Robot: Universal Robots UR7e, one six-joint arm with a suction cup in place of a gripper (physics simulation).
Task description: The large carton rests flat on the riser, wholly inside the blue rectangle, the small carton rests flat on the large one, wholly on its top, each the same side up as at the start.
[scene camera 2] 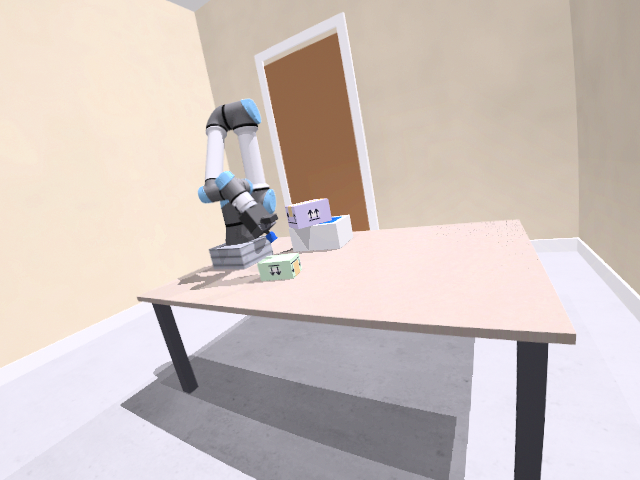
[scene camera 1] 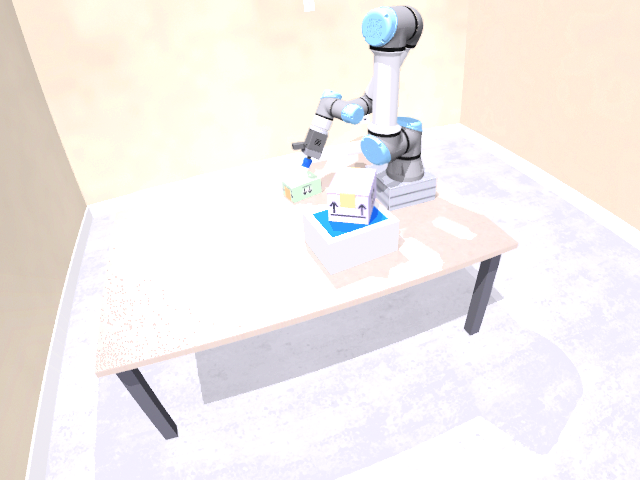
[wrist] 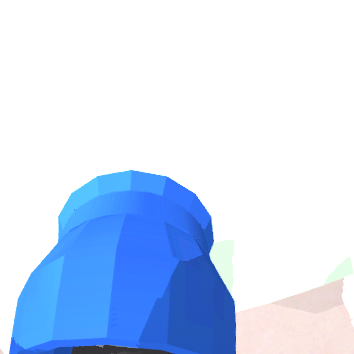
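The large carton (scene camera 1: pixel 350 202) (scene camera 2: pixel 310 212), pale lavender with upward arrows, lies on the white riser (scene camera 1: pixel 364 249) (scene camera 2: pixel 339 235). Bare parts of the blue rectangle (scene camera 1: pixel 337 229) show in front of and beside it in scene camera 1; in scene camera 2 its near end appears to overhang the riser's edge. The small carton (scene camera 1: pixel 306 189) (scene camera 2: pixel 278 268), pale green with arrows pointing down, stands on the table beside the riser. My suction cup (scene camera 1: pixel 306 163) (scene camera 2: pixel 272 237) (wrist: pixel 135 200) is off and tilted, above the small carton with a visible gap. Pale green patches show beside the cup in the wrist view.
The arm's base stands on a grey block (scene camera 1: pixel 408 189) (scene camera 2: pixel 238 255) near the riser and the small carton. The table (scene camera 1: pixel 232 289) (scene camera 2: pixel 413 279) extends away from the arm beyond both cartons. A brown door (scene camera 2: pixel 315 129) is in the wall behind.
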